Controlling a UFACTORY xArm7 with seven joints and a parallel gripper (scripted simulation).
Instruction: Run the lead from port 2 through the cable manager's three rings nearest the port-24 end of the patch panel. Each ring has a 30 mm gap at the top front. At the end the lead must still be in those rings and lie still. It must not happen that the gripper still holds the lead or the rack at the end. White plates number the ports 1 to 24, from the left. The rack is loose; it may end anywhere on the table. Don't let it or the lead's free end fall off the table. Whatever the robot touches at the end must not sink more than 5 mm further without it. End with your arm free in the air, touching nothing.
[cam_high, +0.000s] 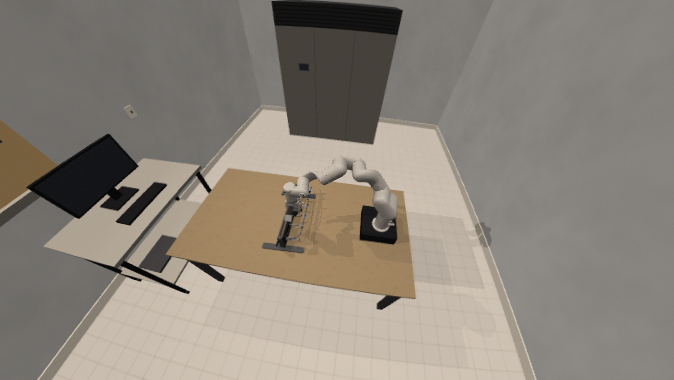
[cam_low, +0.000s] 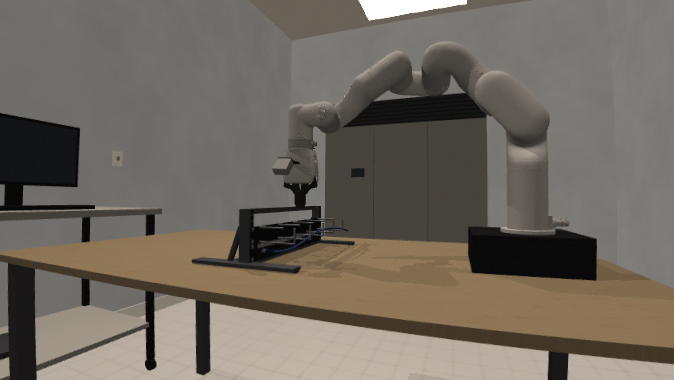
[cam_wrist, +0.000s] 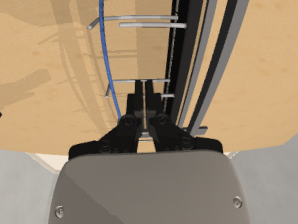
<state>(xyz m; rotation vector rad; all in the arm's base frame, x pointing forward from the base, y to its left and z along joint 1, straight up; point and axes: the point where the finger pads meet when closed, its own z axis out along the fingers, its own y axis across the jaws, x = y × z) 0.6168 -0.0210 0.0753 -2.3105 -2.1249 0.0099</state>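
My gripper is now 100 mm above the black rack, 60 mm short of it and 50 mm to the left of it.
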